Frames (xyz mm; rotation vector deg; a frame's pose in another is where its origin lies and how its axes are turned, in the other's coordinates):
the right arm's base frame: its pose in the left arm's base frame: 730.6 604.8 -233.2 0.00 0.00 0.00
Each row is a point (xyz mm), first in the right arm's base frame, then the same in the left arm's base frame.
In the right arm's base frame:
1: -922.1 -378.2 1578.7
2: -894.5 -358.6 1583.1
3: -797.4 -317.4 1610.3
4: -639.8 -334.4 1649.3
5: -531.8 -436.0 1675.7
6: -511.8 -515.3 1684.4
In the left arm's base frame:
1: -191.5 226.6 1345.5
2: -163.9 246.2 1349.9
3: -66.8 287.4 1377.1
4: 90.8 270.4 1416.1
5: 198.8 168.8 1442.5
6: 218.8 89.5 1451.2

